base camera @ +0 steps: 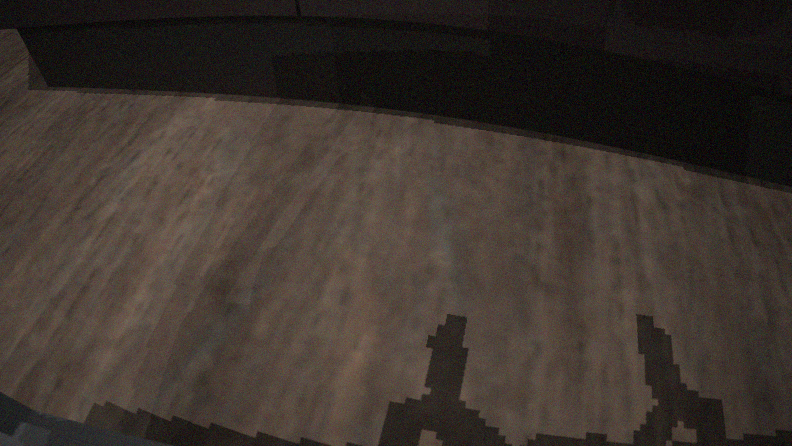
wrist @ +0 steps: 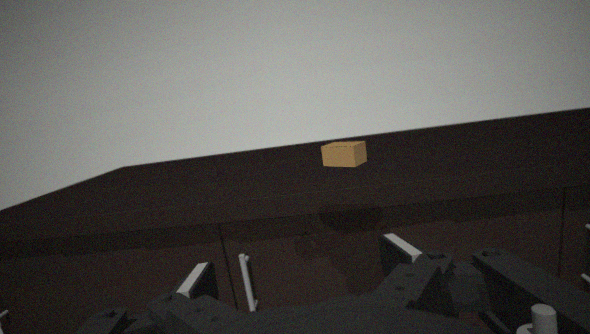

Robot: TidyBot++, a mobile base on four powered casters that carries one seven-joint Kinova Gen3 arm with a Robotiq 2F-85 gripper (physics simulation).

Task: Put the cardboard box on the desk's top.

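Places are measured from the arm's base along level axes (x ahead, y left, z up), in centimetres.
Where they show: gripper, fingertip midpoint: [wrist: 299,267].
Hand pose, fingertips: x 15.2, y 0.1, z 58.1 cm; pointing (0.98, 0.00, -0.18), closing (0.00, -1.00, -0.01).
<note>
After its pixels a point has its place.
A small orange-tan cardboard box [wrist: 344,154] @(x 63.4, y -13.5, z 54.1 cm) sits upright on a dark brown counter-like top [wrist: 200,187] @(x 65.7, y 18.0, z 51.3 cm), near its back edge, right of centre in the wrist view. Whether this top is the desk's cannot be told. My gripper [wrist: 299,267] @(x 15.2, y 0.1, z 58.1 cm) is open, its two pale-edged fingers wide apart with nothing between them. It is in front of the cabinet doors, on the near side of the top and apart from the box. The box does not show in the base camera view.
Dark cabinet doors with metal bar handles [wrist: 247,282] @(x 51.2, y 9.4, z 35.8 cm) lie below the top's front edge. A pale wall [wrist: 250,75] @(x 117.5, y 6.0, z 77.9 cm) rises behind. In the base camera view, the dark cabinet base [base camera: 166,60] @(x 65.4, y 38.0, z -34.0 cm) crosses beyond the wood floor [base camera: 332,221] @(x 40.6, y 8.8, z -39.7 cm), where the gripper's shadow falls.
</note>
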